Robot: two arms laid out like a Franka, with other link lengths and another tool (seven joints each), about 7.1 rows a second.
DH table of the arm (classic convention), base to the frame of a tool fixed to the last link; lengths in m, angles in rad. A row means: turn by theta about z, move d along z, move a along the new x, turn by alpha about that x. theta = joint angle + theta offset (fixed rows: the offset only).
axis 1: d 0.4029  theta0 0  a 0  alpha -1.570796
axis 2: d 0  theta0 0  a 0  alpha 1.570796
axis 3: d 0.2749  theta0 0  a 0.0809  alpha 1.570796
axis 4: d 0  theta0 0  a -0.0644  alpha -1.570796
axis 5: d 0.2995  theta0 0  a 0  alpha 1.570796
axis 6: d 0  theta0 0  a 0.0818  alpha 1.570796
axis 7: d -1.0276  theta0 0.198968  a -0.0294  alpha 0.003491
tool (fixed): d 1.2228  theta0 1.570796  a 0  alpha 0
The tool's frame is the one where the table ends.
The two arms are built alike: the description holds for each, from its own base.
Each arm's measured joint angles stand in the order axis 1, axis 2, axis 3, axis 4, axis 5, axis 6, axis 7.
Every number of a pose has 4 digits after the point.
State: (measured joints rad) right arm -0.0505 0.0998 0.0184 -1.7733 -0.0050 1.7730 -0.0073; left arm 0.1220 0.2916 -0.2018 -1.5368 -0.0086 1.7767 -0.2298
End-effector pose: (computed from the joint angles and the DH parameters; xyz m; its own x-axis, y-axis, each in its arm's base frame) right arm 0.4470 -0.0056 0.4411 -0.2199 -0.9753 0.0184 -0.9705 0.2207 0.0975; left arm 0.5035 -0.0324 0.4339 -0.0386 -0.9974 0.0610 -0.9980 0.0415 0.0481
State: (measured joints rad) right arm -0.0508 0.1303 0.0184 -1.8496 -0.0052 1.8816 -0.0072; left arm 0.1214 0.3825 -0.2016 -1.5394 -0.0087 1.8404 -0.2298
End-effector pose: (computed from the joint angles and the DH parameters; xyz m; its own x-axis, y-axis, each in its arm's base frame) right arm 0.4507 -0.0058 0.4054 -0.2199 -0.9754 0.0176 -0.9707 0.2205 0.0959; left arm 0.5163 -0.0332 0.3899 -0.0324 -0.9965 0.0771 -0.9963 0.0383 0.0769
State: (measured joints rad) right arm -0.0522 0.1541 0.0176 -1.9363 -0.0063 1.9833 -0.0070; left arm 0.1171 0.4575 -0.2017 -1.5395 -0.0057 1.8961 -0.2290
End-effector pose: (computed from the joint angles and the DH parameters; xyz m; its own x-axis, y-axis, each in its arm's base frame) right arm 0.4467 -0.0067 0.3695 -0.2211 -0.9751 0.0196 -0.9695 0.2219 0.1044; left arm 0.5249 -0.0358 0.3534 -0.0322 -0.9957 0.0874 -0.9946 0.0405 0.0953
